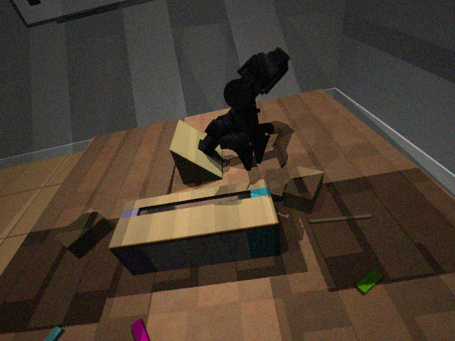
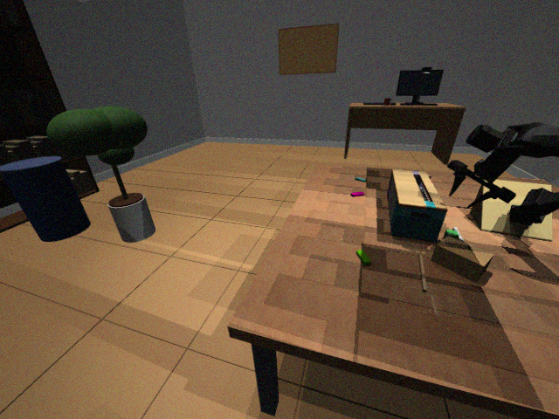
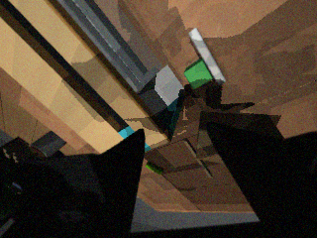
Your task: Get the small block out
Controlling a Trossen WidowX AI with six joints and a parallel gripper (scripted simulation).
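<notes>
My gripper tip is 13 cm above the small green block and 2 cm past it. From my gripper tip the other things lie so: long box 16 cm to the right, 9 cm below, 7 cm ahead; thin stick 21 cm to the left, 14 cm below, 9 cm ahead.
</notes>
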